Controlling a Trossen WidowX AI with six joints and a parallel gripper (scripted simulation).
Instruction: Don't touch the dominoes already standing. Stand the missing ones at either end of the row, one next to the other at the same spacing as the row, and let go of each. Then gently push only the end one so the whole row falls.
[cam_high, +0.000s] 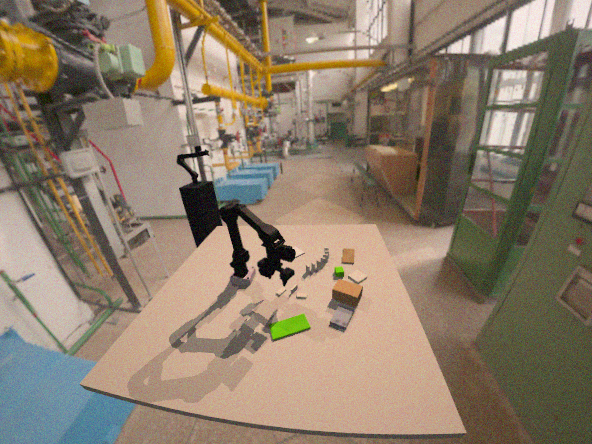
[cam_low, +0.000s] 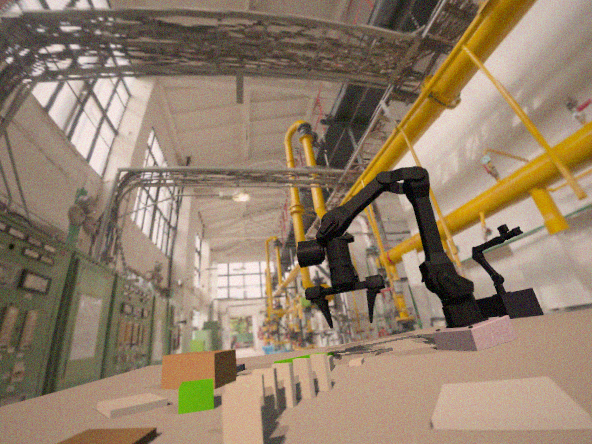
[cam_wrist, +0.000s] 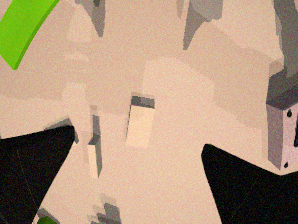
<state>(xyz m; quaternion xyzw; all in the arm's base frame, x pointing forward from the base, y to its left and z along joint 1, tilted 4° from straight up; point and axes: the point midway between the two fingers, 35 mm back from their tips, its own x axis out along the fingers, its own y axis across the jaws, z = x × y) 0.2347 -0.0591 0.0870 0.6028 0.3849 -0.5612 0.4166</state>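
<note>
My gripper tip is 110 mm short of the flat green block, 170 mm to the left of it and 70 mm above it. Round my gripper tip: grey slab 320 mm ahead, 70 mm to the right, 70 mm below; green cube 270 mm ahead, 220 mm to the left, 60 mm below; brown box 330 mm ahead, 60 mm to the left, 50 mm below.
</note>
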